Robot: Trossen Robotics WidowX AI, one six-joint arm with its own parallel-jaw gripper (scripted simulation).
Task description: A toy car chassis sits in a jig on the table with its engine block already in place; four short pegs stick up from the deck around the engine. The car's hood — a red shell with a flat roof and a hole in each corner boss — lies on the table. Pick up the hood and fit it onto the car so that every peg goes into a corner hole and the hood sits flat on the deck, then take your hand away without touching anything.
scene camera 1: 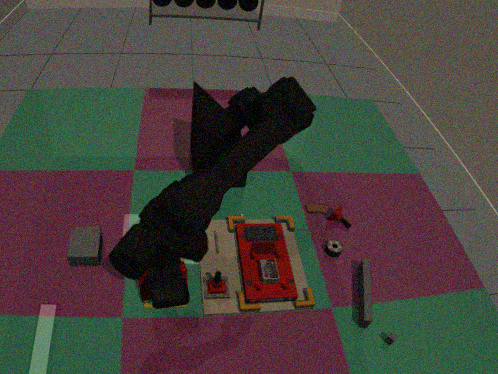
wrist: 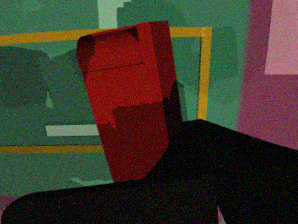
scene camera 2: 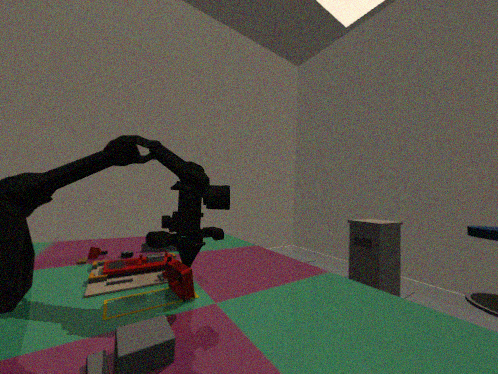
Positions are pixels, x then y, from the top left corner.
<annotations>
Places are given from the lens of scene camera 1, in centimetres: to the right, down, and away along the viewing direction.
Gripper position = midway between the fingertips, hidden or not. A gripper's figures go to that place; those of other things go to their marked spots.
my gripper (scene camera 1: 164,283): -16, 19, 74
tan jig (scene camera 1: 222,255): -6, 15, 87
</annotations>
